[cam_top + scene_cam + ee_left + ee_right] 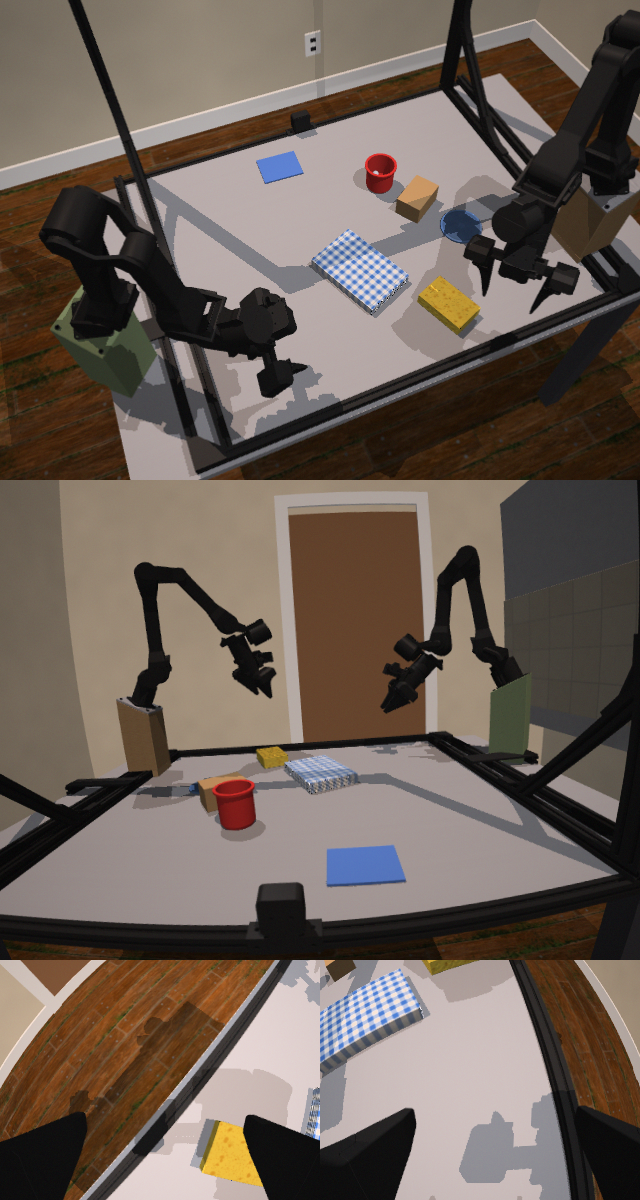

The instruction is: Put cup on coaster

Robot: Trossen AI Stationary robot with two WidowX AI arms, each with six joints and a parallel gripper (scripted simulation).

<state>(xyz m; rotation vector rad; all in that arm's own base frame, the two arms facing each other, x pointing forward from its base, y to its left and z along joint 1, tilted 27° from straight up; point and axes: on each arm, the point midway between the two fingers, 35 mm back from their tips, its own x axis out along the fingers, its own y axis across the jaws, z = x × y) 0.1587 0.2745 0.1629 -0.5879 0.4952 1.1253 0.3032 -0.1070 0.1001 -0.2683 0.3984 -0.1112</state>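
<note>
The cup is 47 cm behind my left hand, 6 cm to the right of it and 18 cm below it. Round my left hand: brown box (38 cm behind, 19 cm below); flat blue coaster (60 cm behind, 27 cm to the right, 21 cm below).
</note>
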